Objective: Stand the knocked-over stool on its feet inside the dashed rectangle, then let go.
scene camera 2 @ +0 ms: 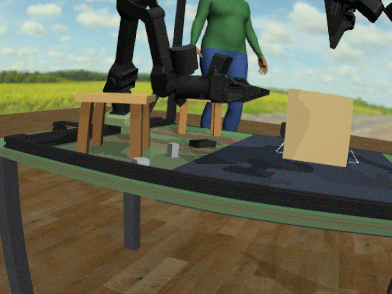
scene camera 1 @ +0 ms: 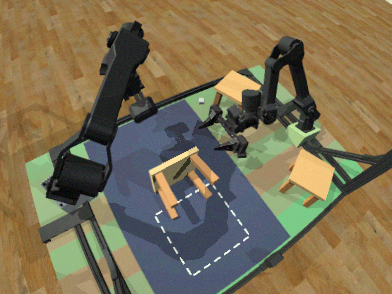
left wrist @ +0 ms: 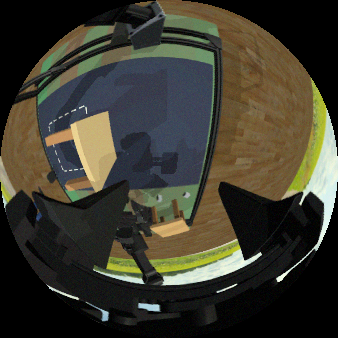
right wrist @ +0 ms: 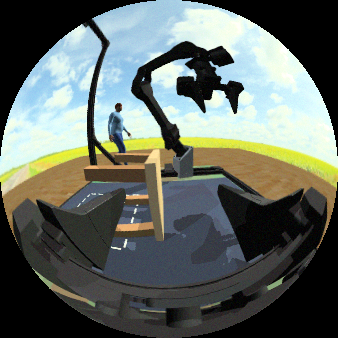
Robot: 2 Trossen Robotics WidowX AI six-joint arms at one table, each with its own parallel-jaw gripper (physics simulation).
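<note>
The knocked-over stool (scene camera 1: pixel 172 161) (scene camera 2: pixel 317 127) (left wrist: pixel 97 145) (right wrist: pixel 156 200) lies on its side on the dark blue mat. Its seat stands on edge. Its legs point toward the dashed rectangle (scene camera 1: pixel 193 274) (left wrist: pixel 86 107) and partly reach over its border; the seat is outside. My right gripper (scene camera 1: pixel 208 138) (scene camera 2: pixel 267 92) (right wrist: pixel 171 191) is open and empty, low, above the mat's edge and apart from the stool, on the seat's side. My left gripper (left wrist: pixel 175 186) (right wrist: pixel 221 112) is open and empty, high above the table; its fingers are mostly hidden in scene camera 1.
One upright stool (scene camera 1: pixel 237 86) (scene camera 2: pixel 116 98) stands behind my right gripper; another upright stool (scene camera 1: pixel 311 175) stands at the right in scene camera 1. Small light blocks (scene camera 2: pixel 173 150) (scene camera 2: pixel 141 161) and a dark block (scene camera 2: pixel 202 143) lie near the first stool. Black rails edge the table.
</note>
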